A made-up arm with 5 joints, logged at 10 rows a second.
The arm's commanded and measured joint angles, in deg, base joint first. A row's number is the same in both.
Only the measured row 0 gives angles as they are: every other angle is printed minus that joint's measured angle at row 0.
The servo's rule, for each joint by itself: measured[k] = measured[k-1] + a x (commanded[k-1-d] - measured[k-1]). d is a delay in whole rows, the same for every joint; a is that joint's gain. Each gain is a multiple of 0.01, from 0.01 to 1. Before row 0 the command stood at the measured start. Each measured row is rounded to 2 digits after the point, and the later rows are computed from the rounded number. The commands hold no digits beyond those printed.
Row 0, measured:
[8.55 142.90 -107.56 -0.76 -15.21]
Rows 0 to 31, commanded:
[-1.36 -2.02 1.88 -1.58 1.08]
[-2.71 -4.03 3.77 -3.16 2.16]
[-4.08 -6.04 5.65 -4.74 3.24]
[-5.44 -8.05 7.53 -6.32 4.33]
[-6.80 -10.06 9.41 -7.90 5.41]
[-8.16 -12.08 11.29 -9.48 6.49]
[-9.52 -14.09 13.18 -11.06 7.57]
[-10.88 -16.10 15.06 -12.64 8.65]
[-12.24 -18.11 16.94 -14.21 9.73]
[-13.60 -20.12 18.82 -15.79 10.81]
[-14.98 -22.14 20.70 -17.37 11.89]
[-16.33 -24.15 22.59 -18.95 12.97]
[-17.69 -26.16 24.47 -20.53 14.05]
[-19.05 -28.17 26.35 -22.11 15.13]
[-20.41 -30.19 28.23 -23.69 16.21]
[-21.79 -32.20 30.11 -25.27 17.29]
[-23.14 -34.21 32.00 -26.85 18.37]
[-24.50 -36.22 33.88 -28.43 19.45]
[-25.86 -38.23 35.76 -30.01 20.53]
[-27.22 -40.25 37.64 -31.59 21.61]
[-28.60 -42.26 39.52 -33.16 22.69]
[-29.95 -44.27 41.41 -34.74 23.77]
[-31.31 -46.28 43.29 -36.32 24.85]
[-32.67 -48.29 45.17 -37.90 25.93]
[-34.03 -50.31 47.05 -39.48 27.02]
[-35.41 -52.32 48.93 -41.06 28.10]
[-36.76 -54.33 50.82 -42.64 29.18]
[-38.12 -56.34 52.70 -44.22 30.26]
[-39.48 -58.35 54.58 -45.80 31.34]
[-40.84 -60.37 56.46 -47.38 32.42]
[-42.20 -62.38 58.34 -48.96 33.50]
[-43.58 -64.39 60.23 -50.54 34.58]
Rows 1 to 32, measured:
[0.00 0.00 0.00 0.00 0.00]
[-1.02 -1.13 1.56 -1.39 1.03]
[-2.29 -2.75 3.39 -2.95 2.10]
[-3.63 -4.59 5.27 -4.53 3.18]
[-4.99 -6.53 7.15 -6.11 4.27]
[-6.35 -8.51 9.03 -7.69 5.35]
[-7.71 -10.51 10.91 -9.27 6.43]
[-9.07 -12.51 12.79 -10.85 7.51]
[-10.43 -14.52 14.67 -12.43 8.59]
[-11.79 -16.53 16.55 -14.00 9.67]
[-13.15 -18.54 18.43 -15.58 10.75]
[-14.52 -20.56 20.31 -17.16 11.83]
[-15.88 -22.57 22.20 -18.74 12.91]
[-17.24 -24.58 24.08 -20.32 13.99]
[-18.60 -26.59 25.96 -21.90 15.07]
[-19.96 -28.61 27.84 -23.48 16.15]
[-21.33 -30.62 29.72 -25.06 17.23]
[-22.69 -32.63 31.61 -26.64 18.31]
[-24.05 -34.64 33.49 -28.22 19.39]
[-25.41 -36.65 35.37 -29.80 20.47]
[-26.77 -38.67 37.25 -31.38 21.55]
[-28.14 -40.68 39.13 -32.95 22.63]
[-29.50 -42.69 41.02 -34.53 23.71]
[-30.86 -44.70 42.90 -36.11 24.79]
[-32.22 -46.71 44.78 -37.69 25.87]
[-33.58 -48.73 46.66 -39.27 26.96]
[-34.95 -50.74 48.54 -40.85 28.04]
[-36.31 -52.75 50.43 -42.43 29.12]
[-37.67 -54.76 52.31 -44.01 30.20]
[-39.03 -56.77 54.19 -45.59 31.28]
[-40.39 -58.79 56.07 -47.17 32.36]
[-41.75 -60.80 57.95 -48.75 33.44]
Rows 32 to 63, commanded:
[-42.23 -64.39 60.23 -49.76 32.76]
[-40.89 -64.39 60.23 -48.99 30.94]
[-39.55 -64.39 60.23 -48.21 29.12]
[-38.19 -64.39 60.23 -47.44 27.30]
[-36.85 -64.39 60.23 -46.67 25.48]
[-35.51 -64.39 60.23 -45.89 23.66]
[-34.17 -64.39 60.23 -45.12 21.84]
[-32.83 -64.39 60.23 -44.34 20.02]
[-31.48 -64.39 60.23 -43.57 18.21]
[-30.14 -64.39 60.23 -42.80 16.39]
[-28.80 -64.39 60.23 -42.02 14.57]
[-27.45 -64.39 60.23 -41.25 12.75]
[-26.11 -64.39 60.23 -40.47 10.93]
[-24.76 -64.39 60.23 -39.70 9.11]
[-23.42 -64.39 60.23 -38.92 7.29]
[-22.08 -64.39 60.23 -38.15 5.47]
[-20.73 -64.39 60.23 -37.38 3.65]
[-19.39 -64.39 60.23 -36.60 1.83]
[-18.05 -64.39 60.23 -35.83 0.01]
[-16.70 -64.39 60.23 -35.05 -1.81]
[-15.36 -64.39 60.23 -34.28 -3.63]
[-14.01 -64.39 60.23 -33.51 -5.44]
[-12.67 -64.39 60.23 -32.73 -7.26]
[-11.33 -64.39 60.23 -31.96 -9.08]
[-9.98 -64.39 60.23 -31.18 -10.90]
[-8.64 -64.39 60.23 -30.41 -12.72]
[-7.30 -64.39 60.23 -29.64 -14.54]
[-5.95 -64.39 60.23 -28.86 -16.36]
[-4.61 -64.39 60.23 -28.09 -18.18]
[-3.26 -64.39 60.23 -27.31 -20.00]
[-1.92 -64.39 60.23 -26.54 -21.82]
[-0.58 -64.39 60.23 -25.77 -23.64]
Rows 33 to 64, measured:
[-43.12 -62.81 59.84 -50.33 34.52]
[-42.45 -63.69 60.16 -49.83 32.85]
[-41.28 -64.08 60.22 -49.09 31.04]
[-39.98 -64.25 60.23 -48.32 29.22]
[-38.64 -64.33 60.23 -47.55 27.40]
[-37.30 -64.36 60.23 -46.78 25.58]
[-35.96 -64.38 60.23 -46.00 23.76]
[-34.62 -64.39 60.23 -45.23 21.94]
[-33.28 -64.39 60.23 -44.45 20.12]
[-31.93 -64.39 60.23 -43.68 18.31]
[-30.59 -64.39 60.23 -42.91 16.49]
[-29.25 -64.39 60.23 -42.13 14.67]
[-27.90 -64.39 60.23 -41.36 12.85]
[-26.56 -64.39 60.23 -40.58 11.03]
[-25.21 -64.39 60.23 -39.81 9.21]
[-23.87 -64.39 60.23 -39.03 7.39]
[-22.53 -64.39 60.23 -38.26 5.57]
[-21.18 -64.39 60.23 -37.49 3.75]
[-19.84 -64.39 60.23 -36.71 1.93]
[-18.50 -64.39 60.23 -35.94 0.11]
[-17.15 -64.39 60.23 -35.16 -1.71]
[-15.81 -64.39 60.23 -34.39 -3.53]
[-14.46 -64.39 60.23 -33.62 -5.34]
[-13.12 -64.39 60.23 -32.84 -7.16]
[-11.78 -64.39 60.23 -32.07 -8.98]
[-10.43 -64.39 60.23 -31.29 -10.80]
[-9.09 -64.39 60.23 -30.52 -12.62]
[-7.75 -64.39 60.23 -29.75 -14.44]
[-6.40 -64.39 60.23 -28.97 -16.26]
[-5.06 -64.39 60.23 -28.20 -18.08]
[-3.71 -64.39 60.23 -27.42 -19.90]
[-2.37 -64.39 60.23 -26.65 -21.72]

